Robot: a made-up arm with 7 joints. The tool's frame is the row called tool.
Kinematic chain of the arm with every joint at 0, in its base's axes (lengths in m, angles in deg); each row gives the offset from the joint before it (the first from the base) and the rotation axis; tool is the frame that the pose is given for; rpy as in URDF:
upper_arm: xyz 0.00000 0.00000 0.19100 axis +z
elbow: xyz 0.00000 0.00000 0.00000 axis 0 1 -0.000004
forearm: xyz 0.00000 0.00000 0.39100 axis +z
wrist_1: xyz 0.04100 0.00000 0.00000 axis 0 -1 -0.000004
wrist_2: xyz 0.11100 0.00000 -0.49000 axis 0 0.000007 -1
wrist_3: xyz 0.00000 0.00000 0.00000 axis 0 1 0.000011
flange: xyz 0.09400 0.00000 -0.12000 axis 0 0.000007 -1
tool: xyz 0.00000 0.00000 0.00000 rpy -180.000 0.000 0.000
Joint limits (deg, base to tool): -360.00..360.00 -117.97..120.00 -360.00..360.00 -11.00..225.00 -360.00..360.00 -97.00..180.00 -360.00..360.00
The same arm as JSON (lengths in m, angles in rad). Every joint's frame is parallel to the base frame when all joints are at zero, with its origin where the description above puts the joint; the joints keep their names.
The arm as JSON. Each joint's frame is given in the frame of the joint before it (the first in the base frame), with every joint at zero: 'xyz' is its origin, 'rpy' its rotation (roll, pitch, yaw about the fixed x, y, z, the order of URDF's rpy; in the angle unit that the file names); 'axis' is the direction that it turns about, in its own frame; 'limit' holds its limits. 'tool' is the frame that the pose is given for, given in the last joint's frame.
{"units": {"length": "m", "angle": "rad"}, "joints": [
  {"name": "upper_arm", "type": "revolute", "origin": {"xyz": [0.0, 0.0, 0.191], "rpy": [0.0, 0.0, 0.0]}, "axis": [0.0, 0.0, 1.0], "limit": {"lower": -6.2832, "upper": 6.2832}},
  {"name": "elbow", "type": "revolute", "origin": {"xyz": [0.0, 0.0, 0.0], "rpy": [0.0, 0.0, 0.0]}, "axis": [0.0, 1.0, 0.0], "limit": {"lower": -2.059, "upper": 2.0944}},
  {"name": "forearm", "type": "revolute", "origin": {"xyz": [0.0, 0.0, 0.391], "rpy": [0.0, 0.0, 0.0]}, "axis": [0.0, 0.0, 1.0], "limit": {"lower": -6.2832, "upper": 6.2832}},
  {"name": "wrist_1", "type": "revolute", "origin": {"xyz": [0.041, 0.0, 0.0], "rpy": [0.0, 0.0, 0.0]}, "axis": [0.0, -1.0, 0.0], "limit": {"lower": -0.192, "upper": 3.927}},
  {"name": "wrist_2", "type": "revolute", "origin": {"xyz": [0.111, 0.0, -0.49], "rpy": [0.0, 0.0, 0.0]}, "axis": [0.0, 0.0, -1.0], "limit": {"lower": -6.2832, "upper": 6.2832}},
  {"name": "wrist_3", "type": "revolute", "origin": {"xyz": [0.0, 0.0, 0.0], "rpy": [0.0, 0.0, 0.0]}, "axis": [0.0, 1.0, 0.0], "limit": {"lower": -1.693, "upper": 3.1416}},
  {"name": "flange", "type": "revolute", "origin": {"xyz": [0.094, 0.0, -0.12], "rpy": [0.0, 0.0, 0.0]}, "axis": [0.0, 0.0, -1.0], "limit": {"lower": -6.2832, "upper": 6.2832}}
], "tool": {"origin": {"xyz": [0.0, 0.0, 0.0], "rpy": [3.1416, 0.0, 0.0]}}}

